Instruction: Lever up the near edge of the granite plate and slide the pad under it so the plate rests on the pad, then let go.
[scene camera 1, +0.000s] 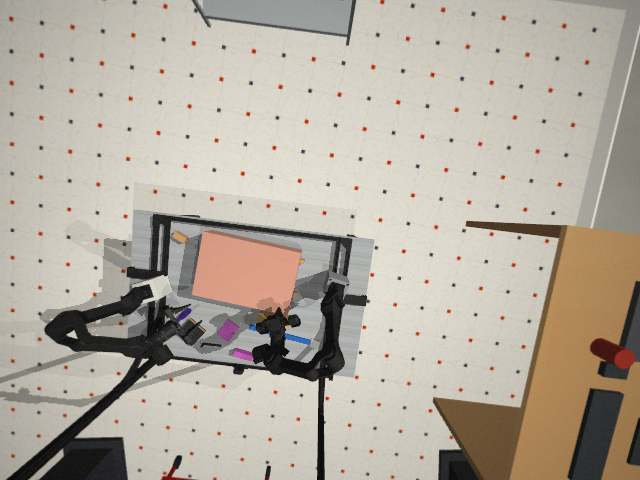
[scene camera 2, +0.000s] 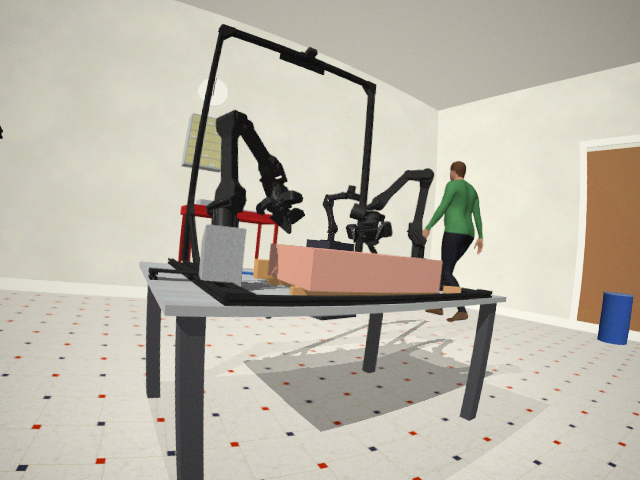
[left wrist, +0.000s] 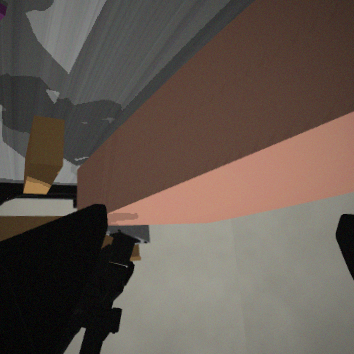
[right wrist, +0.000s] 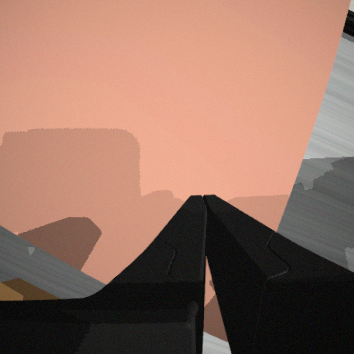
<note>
My left gripper is open and holds nothing. My right gripper is shut and holds nothing. Also in view: a granite plate.
My left gripper also shows in scene camera 1 and in the left wrist view. My right gripper also shows in scene camera 1, in the left wrist view and in the right wrist view.
</note>
